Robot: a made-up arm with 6 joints.
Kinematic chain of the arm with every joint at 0, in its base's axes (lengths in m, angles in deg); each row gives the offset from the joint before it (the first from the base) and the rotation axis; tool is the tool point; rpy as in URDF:
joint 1: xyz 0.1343 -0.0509 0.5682 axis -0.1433 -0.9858 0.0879
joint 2: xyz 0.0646 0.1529 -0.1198 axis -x
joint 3: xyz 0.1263 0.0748 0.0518 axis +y
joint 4: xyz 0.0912 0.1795 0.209 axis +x
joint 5: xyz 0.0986 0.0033 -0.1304 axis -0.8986 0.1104 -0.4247
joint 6: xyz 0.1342 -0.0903 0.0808 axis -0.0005 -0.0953 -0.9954
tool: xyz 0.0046 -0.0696 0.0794 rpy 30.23 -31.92 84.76
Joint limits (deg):
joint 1: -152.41..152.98
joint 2: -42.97..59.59
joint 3: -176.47..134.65
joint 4: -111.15..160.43
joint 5: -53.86..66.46
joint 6: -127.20..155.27
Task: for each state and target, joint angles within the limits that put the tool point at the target. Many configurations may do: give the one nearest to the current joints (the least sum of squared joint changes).
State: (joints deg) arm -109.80 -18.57 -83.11 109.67 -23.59 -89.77
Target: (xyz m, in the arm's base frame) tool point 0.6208 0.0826 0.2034
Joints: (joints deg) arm -93.42 -29.25 -50.68 124.39 -46.50 -74.59
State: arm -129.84 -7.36 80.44 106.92 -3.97 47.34
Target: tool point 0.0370 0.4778 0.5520
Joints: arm -130.70 -30.38 110.89 95.82 -0.27 47.27
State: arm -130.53 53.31 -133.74 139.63 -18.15 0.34
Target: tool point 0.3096 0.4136 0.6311
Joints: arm -134.60 26.38 -136.91 114.90 9.21 5.19
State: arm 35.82 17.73 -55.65 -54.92 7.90 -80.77
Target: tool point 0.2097 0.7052 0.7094
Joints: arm 54.56 44.77 -44.90 -74.25 9.43 -72.97
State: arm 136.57 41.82 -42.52 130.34 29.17 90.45
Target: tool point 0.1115 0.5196 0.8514
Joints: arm 115.74 40.99 -6.72 121.97 29.28 75.10
